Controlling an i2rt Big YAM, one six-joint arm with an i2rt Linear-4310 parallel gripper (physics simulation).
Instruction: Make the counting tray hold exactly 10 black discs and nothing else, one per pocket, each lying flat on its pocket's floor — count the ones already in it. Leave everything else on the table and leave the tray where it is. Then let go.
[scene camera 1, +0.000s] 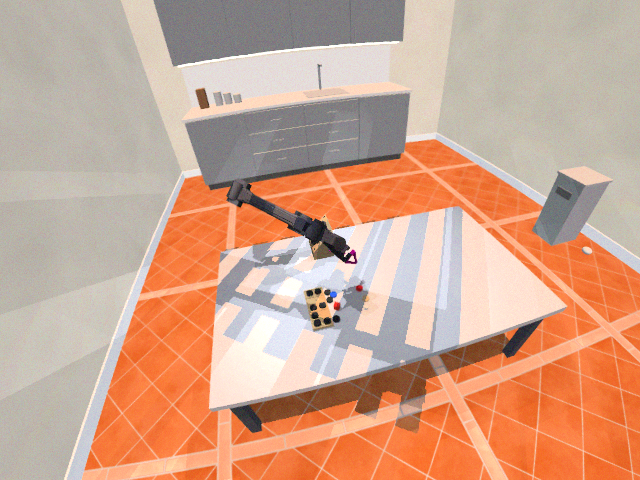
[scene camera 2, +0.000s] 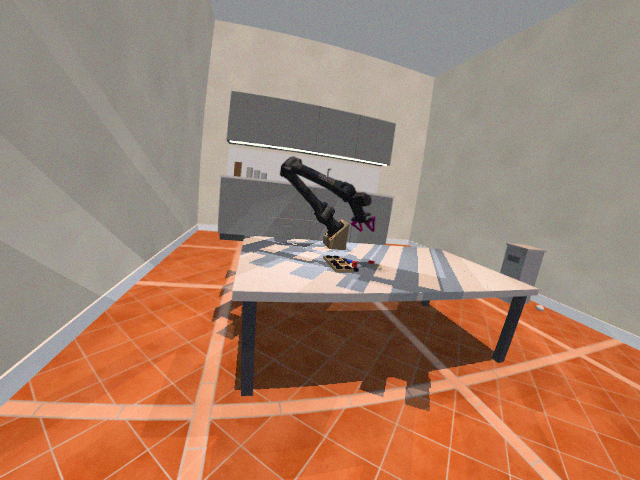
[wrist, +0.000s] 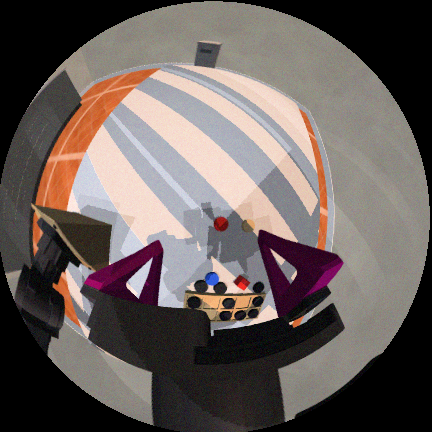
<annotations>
My gripper (wrist: 208, 240) is open, holding nothing. Also in view: a tan counting tray (wrist: 211, 303).
</annotations>
